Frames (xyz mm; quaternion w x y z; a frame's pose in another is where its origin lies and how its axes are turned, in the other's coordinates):
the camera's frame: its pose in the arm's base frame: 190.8 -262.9 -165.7 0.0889 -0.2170 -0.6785 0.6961
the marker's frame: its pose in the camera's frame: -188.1 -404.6 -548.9 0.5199 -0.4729 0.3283 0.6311
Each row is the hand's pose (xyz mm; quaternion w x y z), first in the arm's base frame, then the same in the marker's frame.
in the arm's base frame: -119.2 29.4 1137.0 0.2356 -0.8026 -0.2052 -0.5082
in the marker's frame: -703.1 -137.7 -814.8 0.6798 0.1428 0.6108 0.3801
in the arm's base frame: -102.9 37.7 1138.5 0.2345 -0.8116 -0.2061 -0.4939
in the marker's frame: -689.1 -125.8 -816.1 0.6882 0.1518 0.5991 0.3801
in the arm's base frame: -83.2 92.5 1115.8 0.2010 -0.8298 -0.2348 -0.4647
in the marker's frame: -627.5 -136.0 -817.8 0.7277 0.1439 0.5664 0.3591
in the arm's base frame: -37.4 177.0 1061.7 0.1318 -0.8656 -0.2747 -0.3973
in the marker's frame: -519.0 -146.4 -800.6 0.7980 0.1312 0.4879 0.3286
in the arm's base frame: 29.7 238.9 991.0 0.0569 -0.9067 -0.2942 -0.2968
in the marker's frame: -413.9 -138.5 -753.5 0.8644 0.1330 0.3740 0.3085
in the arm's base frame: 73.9 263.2 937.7 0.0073 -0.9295 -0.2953 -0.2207
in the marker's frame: -356.0 -130.8 -709.0 0.8991 0.1382 0.2876 0.2999
